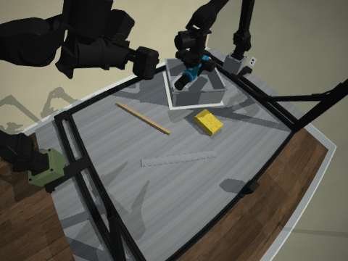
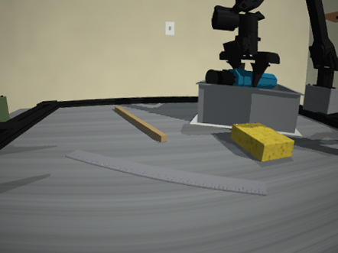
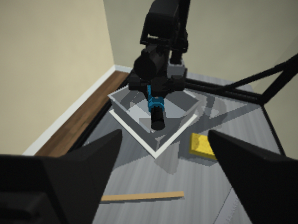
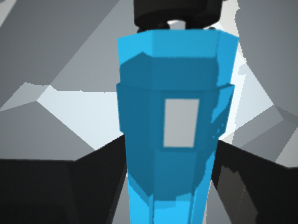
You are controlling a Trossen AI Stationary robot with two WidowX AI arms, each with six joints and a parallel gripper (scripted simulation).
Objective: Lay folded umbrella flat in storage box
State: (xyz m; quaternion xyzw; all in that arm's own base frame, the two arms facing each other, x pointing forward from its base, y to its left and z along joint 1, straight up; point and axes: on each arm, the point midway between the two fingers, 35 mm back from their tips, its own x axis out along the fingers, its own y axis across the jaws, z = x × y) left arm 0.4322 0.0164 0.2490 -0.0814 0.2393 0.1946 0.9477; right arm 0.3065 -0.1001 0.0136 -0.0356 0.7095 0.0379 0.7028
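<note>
My right gripper is now 70 mm above the grey storage box. From my right hand the other things lie so: wooden stick: 20 mm behind, 320 mm to the left, 120 mm below; grey ruler: 280 mm behind, 300 mm to the left, 120 mm below; folded umbrella: 10 mm below.
</note>
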